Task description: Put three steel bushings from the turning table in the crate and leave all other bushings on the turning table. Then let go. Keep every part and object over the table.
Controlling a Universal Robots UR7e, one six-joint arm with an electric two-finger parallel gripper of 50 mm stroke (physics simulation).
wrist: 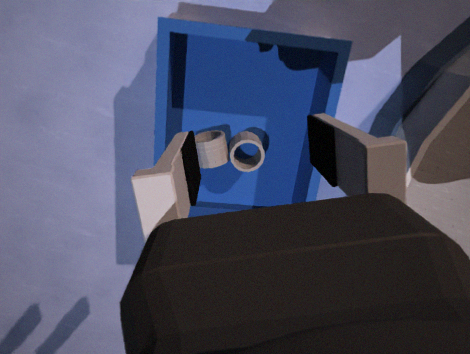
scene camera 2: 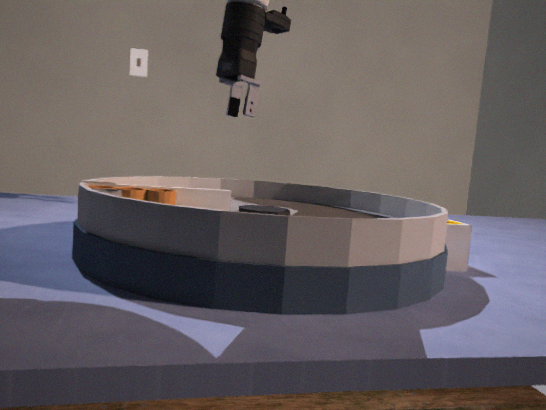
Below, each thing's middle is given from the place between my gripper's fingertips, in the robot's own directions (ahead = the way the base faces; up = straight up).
Now: hand 5 cm past the blue crate (wrist: 209,77), 2 cm to the left of it and 17 cm above it.
